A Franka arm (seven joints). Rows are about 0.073 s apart.
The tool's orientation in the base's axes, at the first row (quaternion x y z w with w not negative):
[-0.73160, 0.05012, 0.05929, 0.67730]
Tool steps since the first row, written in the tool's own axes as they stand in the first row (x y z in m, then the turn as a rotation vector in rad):
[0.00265, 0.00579, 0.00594, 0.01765, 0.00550, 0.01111]
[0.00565, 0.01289, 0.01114, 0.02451, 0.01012, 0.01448]
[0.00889, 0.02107, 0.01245, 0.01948, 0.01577, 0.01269]
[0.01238, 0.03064, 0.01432, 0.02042, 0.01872, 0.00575]
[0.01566, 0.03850, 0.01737, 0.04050, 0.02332, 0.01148]
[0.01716, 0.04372, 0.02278, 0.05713, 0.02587, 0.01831]
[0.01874, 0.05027, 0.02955, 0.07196, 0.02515, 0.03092]
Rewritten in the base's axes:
[0.00162, 0.00549, -0.00656, 0.01638, 0.01077, -0.00899]
[0.00339, 0.01015, -0.01441, 0.02239, 0.01382, -0.01485]
[0.00531, 0.01084, -0.02307, 0.01658, 0.01157, -0.01951]
[0.00725, 0.01199, -0.03318, 0.01719, 0.00442, -0.02203]
[0.00923, 0.01444, -0.04166, 0.03621, 0.00992, -0.03010]
[0.00981, 0.01944, -0.04744, 0.05212, 0.01665, -0.03570]
[0.01023, 0.02569, -0.05465, 0.06665, 0.02938, -0.03824]

